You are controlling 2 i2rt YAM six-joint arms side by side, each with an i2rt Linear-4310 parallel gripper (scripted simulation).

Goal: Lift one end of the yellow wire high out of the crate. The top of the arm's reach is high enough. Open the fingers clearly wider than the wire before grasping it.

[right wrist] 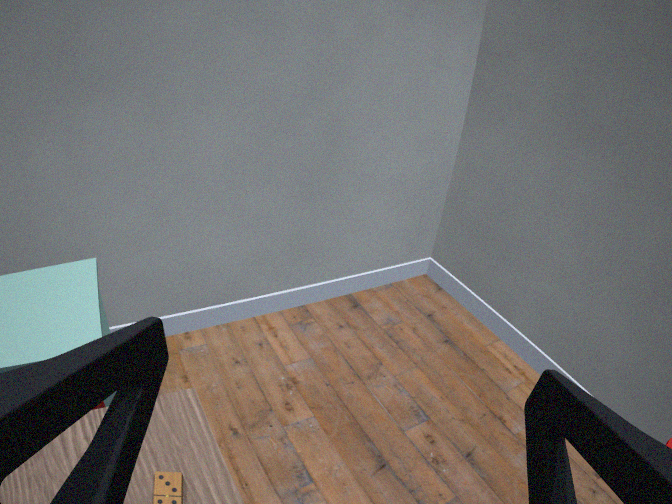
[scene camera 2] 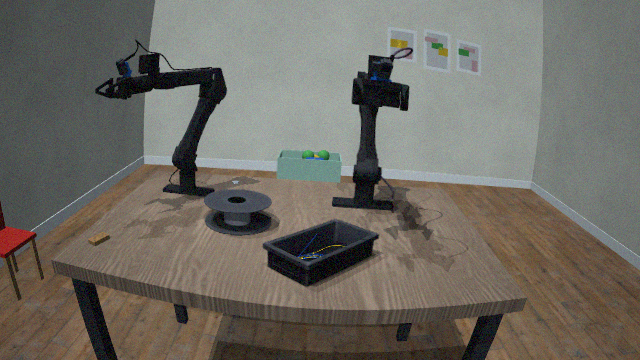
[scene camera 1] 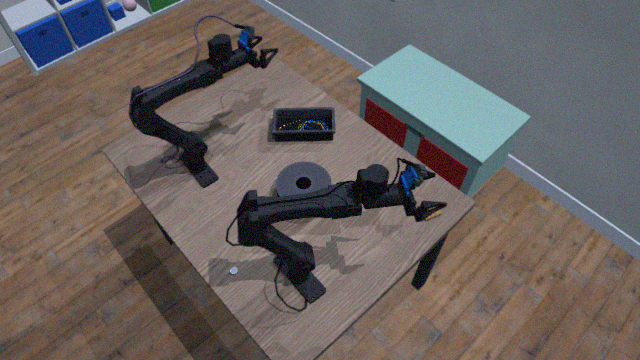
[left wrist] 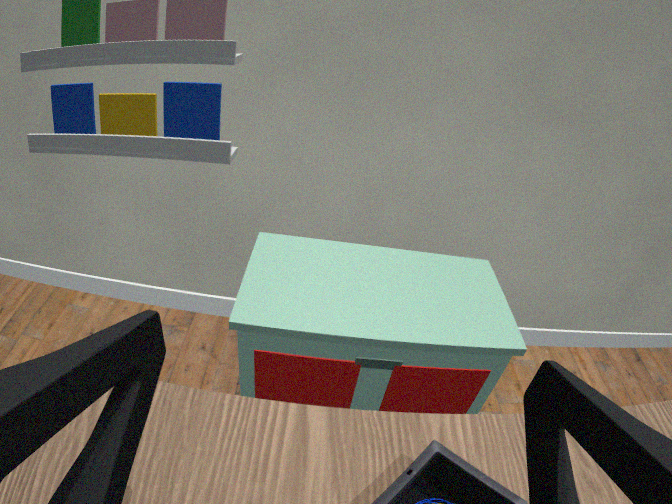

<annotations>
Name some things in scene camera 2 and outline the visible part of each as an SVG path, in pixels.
The left gripper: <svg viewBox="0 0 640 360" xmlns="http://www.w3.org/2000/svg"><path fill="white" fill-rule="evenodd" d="M353 79L352 104L374 107L400 107L400 110L408 111L408 85L380 78L377 76L376 70L374 77L371 77L371 79Z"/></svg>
The right gripper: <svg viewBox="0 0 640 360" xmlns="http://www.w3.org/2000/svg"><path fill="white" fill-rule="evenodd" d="M142 79L141 77L131 77L132 70L130 70L128 62L125 62L128 72L123 77L117 78L115 84L113 84L113 78L108 79L95 89L95 93L108 98L126 100L131 98L133 94L140 93L140 87L142 87L140 81Z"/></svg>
A black crate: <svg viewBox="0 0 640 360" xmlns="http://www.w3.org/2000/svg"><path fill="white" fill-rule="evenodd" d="M379 234L334 219L264 242L263 248L269 251L268 267L304 286L309 286L372 256L373 243L379 239ZM298 258L299 255L300 255L300 256L301 256L301 255L304 255L304 256L307 257L307 256L304 255L304 254L308 254L308 253L311 254L311 255L314 255L314 256L318 256L318 255L314 255L314 254L323 254L323 255L324 255L324 256L320 255L321 257L319 257L319 258L307 258L307 259L300 259L301 257Z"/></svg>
A grey spool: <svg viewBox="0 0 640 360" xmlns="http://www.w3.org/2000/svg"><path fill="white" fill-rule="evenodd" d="M204 198L204 203L209 208L217 210L208 214L205 218L206 225L214 231L229 235L252 235L263 232L271 226L270 218L258 212L268 208L272 203L271 199L265 194L251 190L228 189L212 192Z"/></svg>
</annotations>
